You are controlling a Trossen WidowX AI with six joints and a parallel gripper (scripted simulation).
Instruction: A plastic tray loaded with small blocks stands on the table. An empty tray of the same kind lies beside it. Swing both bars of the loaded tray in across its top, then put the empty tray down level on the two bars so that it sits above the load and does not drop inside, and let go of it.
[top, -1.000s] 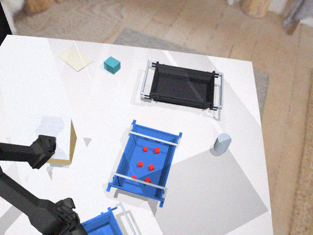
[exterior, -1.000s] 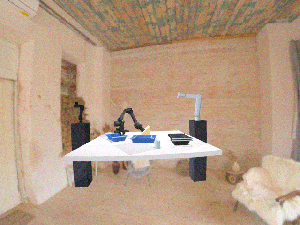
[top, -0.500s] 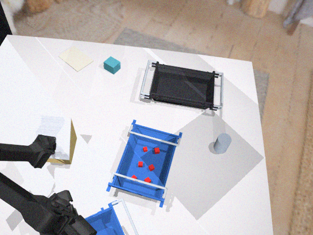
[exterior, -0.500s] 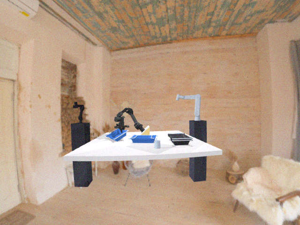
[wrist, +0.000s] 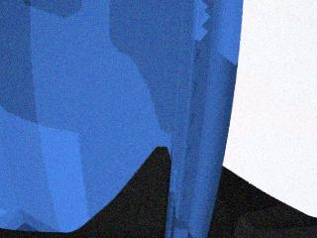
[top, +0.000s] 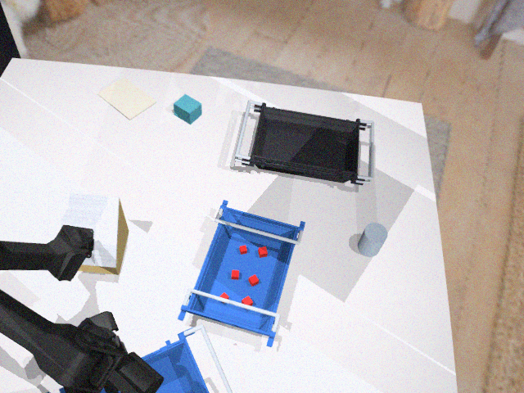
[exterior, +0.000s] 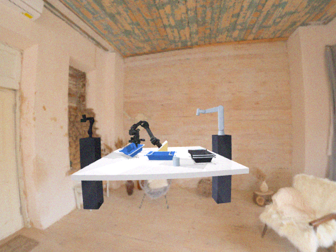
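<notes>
The blue tray is 5 cm ahead of my gripper tip and 7 cm to the right of it. The rest, counted from my gripper tip: grey cylinder (50 cm ahead, 39 cm to the left, 5 cm below); then teal cube (1 cm behind, 75 cm to the left, 7 cm below); then cream sheet (20 cm behind, 79 cm to the left, 9 cm below).
</notes>
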